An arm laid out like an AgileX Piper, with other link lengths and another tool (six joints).
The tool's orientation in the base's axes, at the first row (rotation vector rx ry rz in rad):
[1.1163 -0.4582 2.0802]
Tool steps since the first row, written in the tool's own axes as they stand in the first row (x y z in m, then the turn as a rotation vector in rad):
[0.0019 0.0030 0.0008 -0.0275 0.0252 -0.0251]
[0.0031 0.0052 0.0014 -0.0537 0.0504 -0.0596]
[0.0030 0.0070 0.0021 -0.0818 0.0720 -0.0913]
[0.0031 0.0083 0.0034 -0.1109 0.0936 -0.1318]
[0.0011 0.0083 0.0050 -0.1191 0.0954 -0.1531]
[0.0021 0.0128 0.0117 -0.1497 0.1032 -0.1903]
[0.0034 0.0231 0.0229 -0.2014 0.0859 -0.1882]
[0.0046 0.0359 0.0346 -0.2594 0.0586 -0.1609]
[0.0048 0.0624 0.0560 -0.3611 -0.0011 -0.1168]
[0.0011 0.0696 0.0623 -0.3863 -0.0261 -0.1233]
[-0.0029 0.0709 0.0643 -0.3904 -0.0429 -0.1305]
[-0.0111 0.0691 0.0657 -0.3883 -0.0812 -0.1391]
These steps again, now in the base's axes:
[-0.0024 -0.0017 0.0021 -0.0228 -0.0138 -0.0362]
[-0.0042 -0.0030 0.0035 -0.0514 -0.0214 -0.0766]
[-0.0050 -0.0047 0.0038 -0.0751 -0.0291 -0.1171]
[-0.0053 -0.0063 0.0047 -0.1035 -0.0319 -0.1634]
[-0.0036 -0.0081 0.0039 -0.1140 -0.0238 -0.1821]
[-0.0035 -0.0148 0.0086 -0.1298 -0.0199 -0.2281]
[-0.0052 -0.0279 0.0163 -0.0970 -0.0316 -0.2701]
[-0.0083 -0.0431 0.0241 -0.0401 -0.0542 -0.3034]
[-0.0157 -0.0738 0.0370 0.0661 -0.0836 -0.3642]
[-0.0160 -0.0840 0.0376 0.0900 -0.0735 -0.3894]
[-0.0144 -0.0878 0.0355 0.0998 -0.0596 -0.3972]
[-0.0092 -0.0909 0.0295 0.1222 -0.0276 -0.4013]

